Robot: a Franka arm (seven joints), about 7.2 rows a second.
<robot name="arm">
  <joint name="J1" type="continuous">
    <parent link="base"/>
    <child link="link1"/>
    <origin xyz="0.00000 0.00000 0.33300" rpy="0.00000 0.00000 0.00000"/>
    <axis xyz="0 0 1"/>
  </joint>
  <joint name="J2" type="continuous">
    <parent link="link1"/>
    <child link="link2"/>
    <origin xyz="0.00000 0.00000 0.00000" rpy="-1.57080 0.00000 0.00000"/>
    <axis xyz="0 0 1"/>
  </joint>
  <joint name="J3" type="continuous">
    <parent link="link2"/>
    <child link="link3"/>
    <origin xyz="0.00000 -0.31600 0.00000" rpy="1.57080 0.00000 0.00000"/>
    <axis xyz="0 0 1"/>
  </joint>
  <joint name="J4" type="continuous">
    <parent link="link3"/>
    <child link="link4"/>
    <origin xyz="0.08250 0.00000 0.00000" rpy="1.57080 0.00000 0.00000"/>
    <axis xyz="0 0 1"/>
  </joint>
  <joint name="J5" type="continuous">
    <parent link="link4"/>
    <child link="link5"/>
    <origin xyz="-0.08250 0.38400 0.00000" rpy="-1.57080 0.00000 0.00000"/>
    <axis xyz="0 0 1"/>
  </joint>
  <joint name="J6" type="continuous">
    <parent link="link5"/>
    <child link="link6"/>
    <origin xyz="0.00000 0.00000 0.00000" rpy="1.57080 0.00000 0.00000"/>
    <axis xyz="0 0 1"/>
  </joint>
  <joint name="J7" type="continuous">
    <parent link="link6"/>
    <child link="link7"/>
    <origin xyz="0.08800 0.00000 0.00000" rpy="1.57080 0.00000 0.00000"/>
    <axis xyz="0 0 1"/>
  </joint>
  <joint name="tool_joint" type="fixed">
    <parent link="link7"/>
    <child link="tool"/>
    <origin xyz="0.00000 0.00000 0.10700" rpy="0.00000 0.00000 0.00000"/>
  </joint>
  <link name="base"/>
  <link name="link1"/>
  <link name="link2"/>
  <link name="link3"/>
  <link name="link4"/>
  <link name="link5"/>
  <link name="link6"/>
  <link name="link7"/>
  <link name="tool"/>
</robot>
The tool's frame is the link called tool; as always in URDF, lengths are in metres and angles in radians. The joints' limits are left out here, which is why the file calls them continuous.
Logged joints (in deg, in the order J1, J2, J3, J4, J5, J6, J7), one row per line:
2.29, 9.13, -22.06, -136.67, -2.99, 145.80, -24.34
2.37, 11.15, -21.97, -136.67, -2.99, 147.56, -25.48
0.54, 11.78, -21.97, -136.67, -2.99, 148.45, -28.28
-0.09, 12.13, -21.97, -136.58, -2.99, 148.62, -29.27
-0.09, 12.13, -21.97, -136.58, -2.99, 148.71, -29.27
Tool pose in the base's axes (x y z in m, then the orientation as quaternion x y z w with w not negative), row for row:
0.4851, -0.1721, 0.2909, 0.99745, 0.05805, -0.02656, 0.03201
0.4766, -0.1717, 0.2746, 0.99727, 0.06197, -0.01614, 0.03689
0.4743, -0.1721, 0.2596, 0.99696, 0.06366, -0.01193, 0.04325
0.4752, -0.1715, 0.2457, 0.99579, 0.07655, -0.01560, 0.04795
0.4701, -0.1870, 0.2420, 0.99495, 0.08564, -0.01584, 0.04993
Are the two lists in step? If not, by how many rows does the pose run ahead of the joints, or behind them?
The pose runs 2 rows behind the joints: the pose in row i belongs to the joints in row i - 2.
